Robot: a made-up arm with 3 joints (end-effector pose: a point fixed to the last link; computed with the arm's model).
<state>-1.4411 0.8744 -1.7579</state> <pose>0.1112 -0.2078 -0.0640 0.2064 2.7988 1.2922</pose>
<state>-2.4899 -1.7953 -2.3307</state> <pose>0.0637 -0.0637 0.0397 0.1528 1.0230 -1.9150</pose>
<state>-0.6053 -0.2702 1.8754</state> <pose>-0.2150 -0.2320 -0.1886 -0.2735 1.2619 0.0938</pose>
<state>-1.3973 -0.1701 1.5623</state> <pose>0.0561 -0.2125 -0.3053 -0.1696 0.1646 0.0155</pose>
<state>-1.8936 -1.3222 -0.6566</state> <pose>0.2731 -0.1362 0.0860 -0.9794 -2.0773 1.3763</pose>
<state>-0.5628 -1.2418 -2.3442</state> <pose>-0.0064 -0.0958 -0.0059 1.3409 -2.3945 1.0845</pose>
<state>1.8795 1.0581 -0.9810</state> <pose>-0.1904 -0.1730 0.2333 -1.0808 0.8109 -0.1529</pose>
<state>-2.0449 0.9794 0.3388</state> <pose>0.3526 -0.0136 -0.0363 1.0213 -1.5536 -0.4067</pose>
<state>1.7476 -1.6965 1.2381</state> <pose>-0.1628 -0.3547 0.0801 0.5752 2.0060 2.2087</pose>
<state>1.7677 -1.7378 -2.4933</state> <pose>-0.0087 -0.0833 0.0889 1.4979 -0.5304 -0.9385</pose>
